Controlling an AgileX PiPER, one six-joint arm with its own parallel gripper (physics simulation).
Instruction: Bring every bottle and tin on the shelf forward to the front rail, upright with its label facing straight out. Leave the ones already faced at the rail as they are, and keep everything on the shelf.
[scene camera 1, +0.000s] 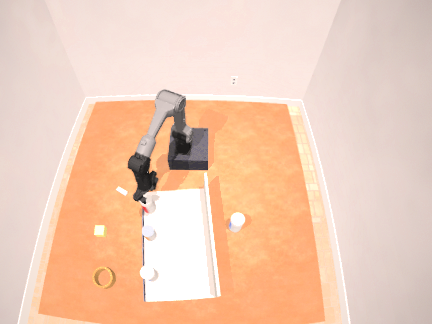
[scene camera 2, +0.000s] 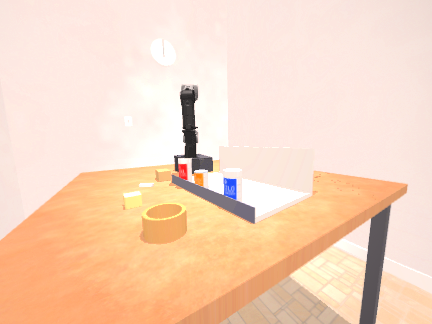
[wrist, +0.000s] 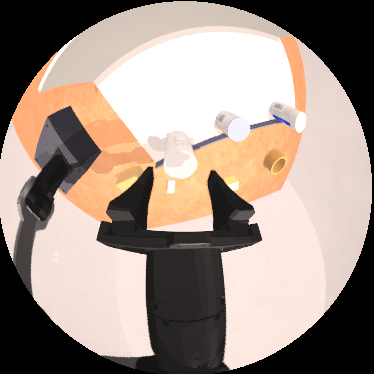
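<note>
A white bottle with a red label (scene camera 1: 148, 207) (scene camera 2: 184, 170) (wrist: 179, 150) stands upright at the front rail (scene camera 1: 144, 255) (scene camera 2: 215, 197), at the shelf's arm end. A short white tin with an orange label (scene camera 1: 148, 233) (scene camera 2: 201, 178) (wrist: 231, 125) stands at the rail beyond it. A white bottle with a blue label (scene camera 1: 148, 273) (scene camera 2: 232, 185) (wrist: 287, 116) stands at the rail's far end. These labels show on the rail side. Another white bottle with some blue (scene camera 1: 236, 222) is off the shelf, on the table behind the back board. My gripper (scene camera 1: 141, 196) (wrist: 181, 173) is open and empty, above the red-labelled bottle.
The white shelf (scene camera 1: 180, 245) (scene camera 2: 280, 193) (wrist: 200, 75) has a tall back board (scene camera 1: 210, 235) (scene camera 2: 267, 167). In front of the rail lie a yellow cube (scene camera 1: 100, 231) (scene camera 2: 132, 200), a ring (scene camera 1: 104, 287) (scene camera 2: 165, 229), a white chip (scene camera 1: 122, 191) (scene camera 2: 146, 185) and a wooden block (scene camera 2: 162, 175).
</note>
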